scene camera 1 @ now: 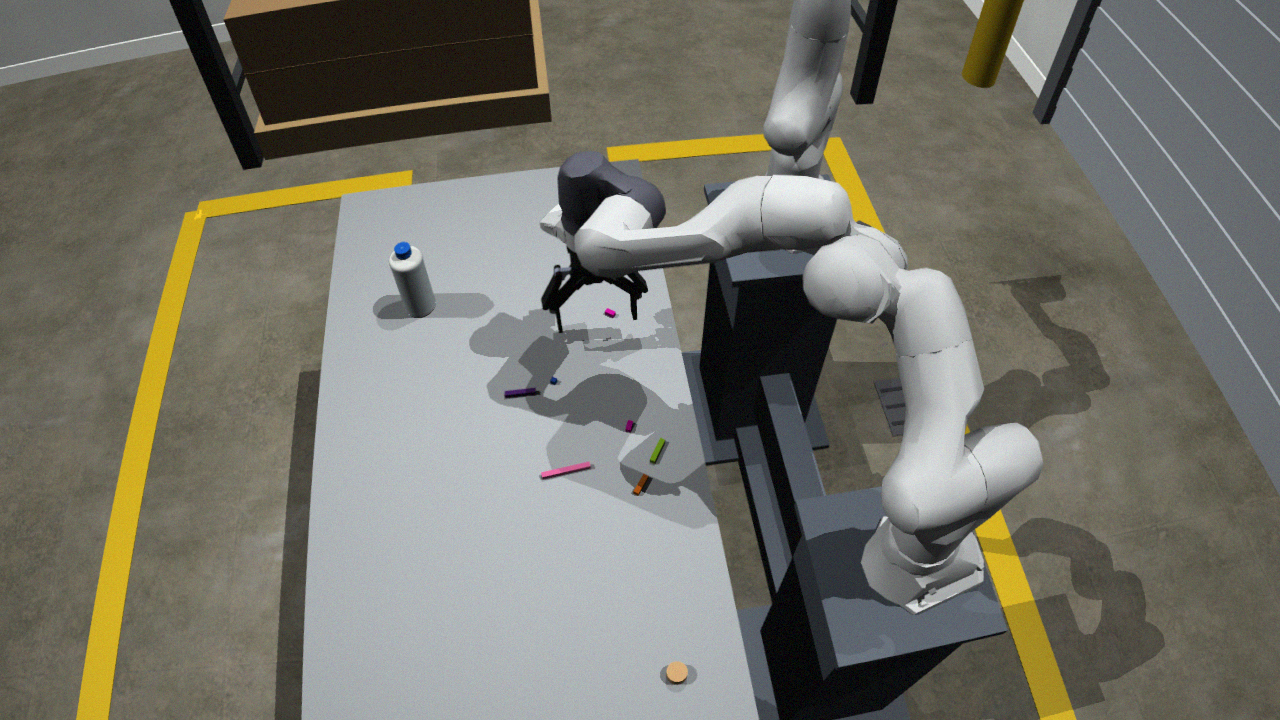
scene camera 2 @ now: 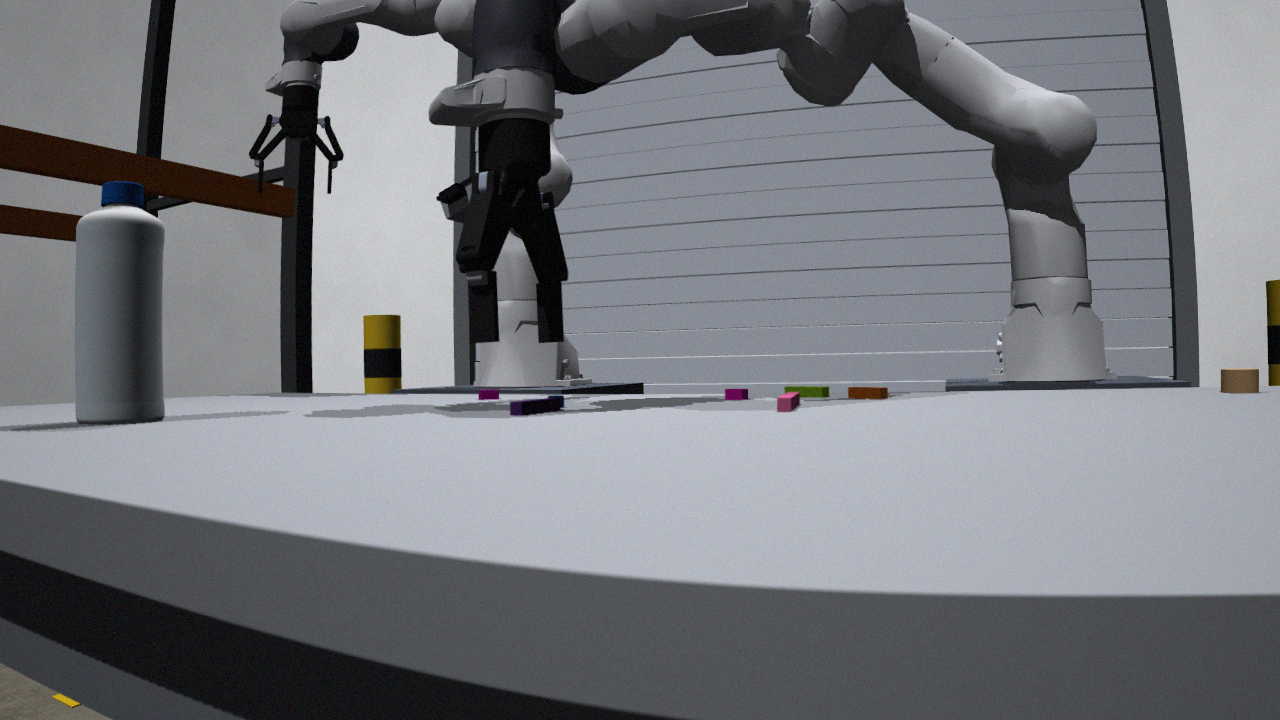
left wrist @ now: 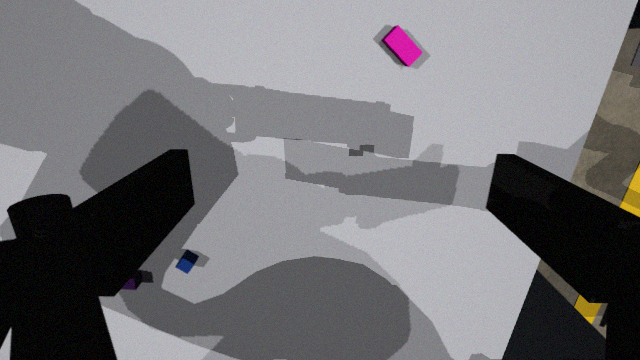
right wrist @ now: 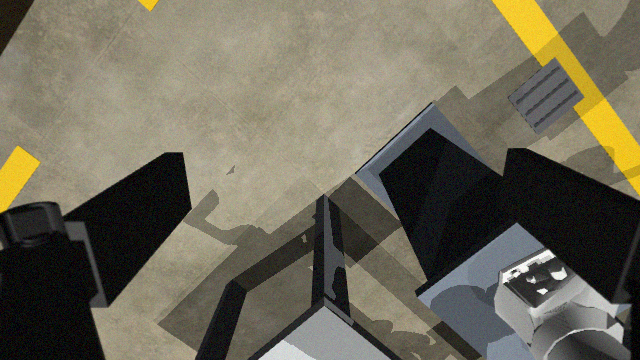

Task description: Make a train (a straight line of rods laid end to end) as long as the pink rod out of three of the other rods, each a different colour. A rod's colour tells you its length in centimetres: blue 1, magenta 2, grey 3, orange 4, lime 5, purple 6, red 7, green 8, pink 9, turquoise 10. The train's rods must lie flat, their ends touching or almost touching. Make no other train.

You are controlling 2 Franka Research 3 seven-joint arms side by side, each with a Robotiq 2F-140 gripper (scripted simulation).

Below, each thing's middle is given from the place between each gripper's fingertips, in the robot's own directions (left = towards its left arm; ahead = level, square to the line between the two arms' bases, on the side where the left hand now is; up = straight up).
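Labels:
Magenta rod (left wrist: 397, 41): 6 cm to the right of my left hand, 3 cm behind it, 6 cm below it. By its middle, the magenta rod is nearer to my left hand than to my right gripper.
My right gripper (scene camera 2: 294, 191): 760 mm to the right of the magenta rod, 430 mm short of it, 410 mm above it.

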